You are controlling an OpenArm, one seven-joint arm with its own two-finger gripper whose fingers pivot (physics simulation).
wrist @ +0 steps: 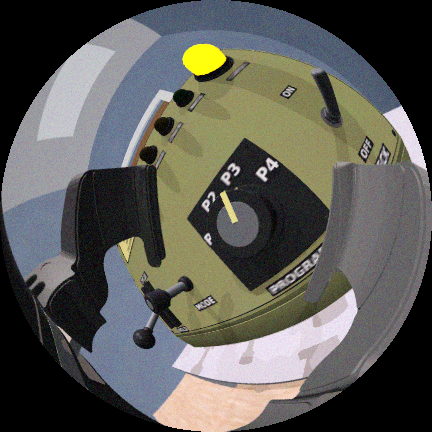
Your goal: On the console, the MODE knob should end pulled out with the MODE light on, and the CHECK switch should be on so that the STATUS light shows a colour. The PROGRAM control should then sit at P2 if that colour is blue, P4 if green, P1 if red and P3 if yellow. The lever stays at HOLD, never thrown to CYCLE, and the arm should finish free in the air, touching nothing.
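My gripper [231,224] is open, its fingers apart on either side of the PROGRAM control [238,224], with gaps to it. The control's pale pointer line is directed most nearly at P3; in this slanted view its tip appears between P2 and P3. A large dome light [204,59] glows yellow; its label is unreadable. The CHECK switch [327,97] leans toward ON. The MODE knob [158,300] stands out on its shaft, lower left. The ball-ended lever [145,338] shows beyond it; its end labels are too small to read. The MODE light cannot be identified.
The olive console [225,105] fills the middle. Three small dark lights [183,97] [164,125] [148,154] run down its left edge; the left finger hides the edge below them. A white surface [280,362] and a wood-coloured surface [220,405] lie below the console.
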